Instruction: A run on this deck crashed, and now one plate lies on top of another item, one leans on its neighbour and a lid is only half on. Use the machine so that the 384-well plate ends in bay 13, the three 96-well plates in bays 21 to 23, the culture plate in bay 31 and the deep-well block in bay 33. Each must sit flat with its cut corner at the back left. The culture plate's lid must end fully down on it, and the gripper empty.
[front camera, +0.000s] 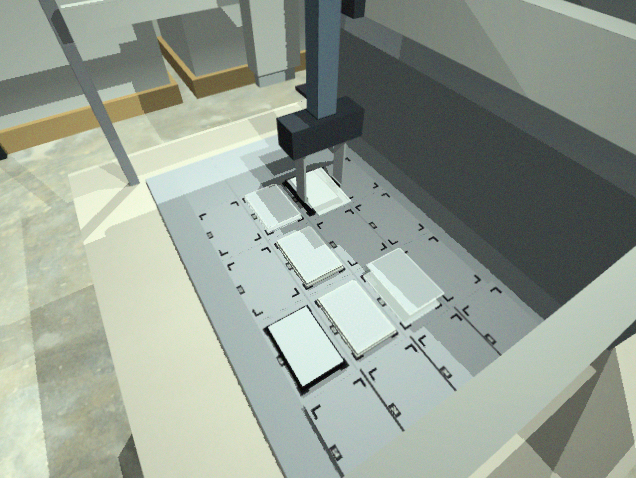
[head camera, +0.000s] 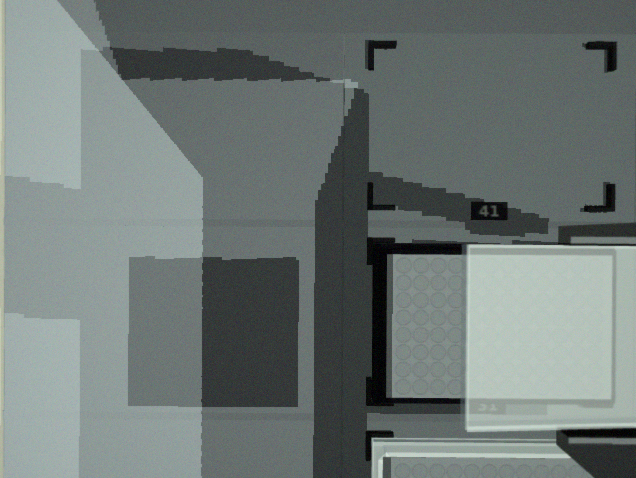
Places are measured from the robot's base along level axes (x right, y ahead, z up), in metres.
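Where they show: gripper, fingertip midpoint: (front camera: 320, 190) (head camera: 595, 335); robot's base at its link origin: (front camera: 201, 216).
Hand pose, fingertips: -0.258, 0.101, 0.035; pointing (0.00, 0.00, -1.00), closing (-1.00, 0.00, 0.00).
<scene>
Things, the pixels of their top centre, and the offset from my fingertips, as dx, dy, dz. "*": a spot on its surface instead.
- clear lid at its top centre: (head camera: 607, 339) (front camera: 320, 188) +0.000, +0.001, +0.007
- black culture plate at its top centre: (head camera: 498, 326) (front camera: 311, 188) +0.000, -0.037, -0.020
- bay 21 at a spot on its surface: (head camera: 473, 468) * +0.074, -0.049, -0.020
- bay 22 at a spot on its surface: (front camera: 308, 256) * +0.113, +0.136, -0.021
- bay 23 at a spot on its surface: (front camera: 355, 316) * +0.112, +0.296, -0.021
- black-edged 384-well plate at its top centre: (front camera: 304, 343) +0.215, +0.291, -0.020
- taller deep-well block at its top centre: (front camera: 404, 278) +0.001, +0.291, +0.007
My gripper (front camera: 322, 191) (head camera: 598, 334) is shut on the clear lid (front camera: 330, 199) (head camera: 539, 328) by its long sides. The lid is a little above the black culture plate (front camera: 308, 209) (head camera: 426, 318) in bay 31, shifted right in the head view, where left well columns show uncovered. The lid's far right end is out of that view. White 96-well plates stand in bay 21 (front camera: 273, 206) (head camera: 473, 468), bay 22 (front camera: 308, 256) and bay 23 (front camera: 355, 316). The black-edged 384-well plate (front camera: 306, 346) is in bay 13. The taller deep-well block (front camera: 404, 282) is in bay 33.
Bay 41's corner marks and its label (head camera: 488, 210) lie beside the culture plate. The pale parked pipetting stage (front camera: 269, 41) stands behind the deck. A grey post (front camera: 97, 102) rises at the left, and a dark wall (front camera: 462, 169) runs along the right side.
</scene>
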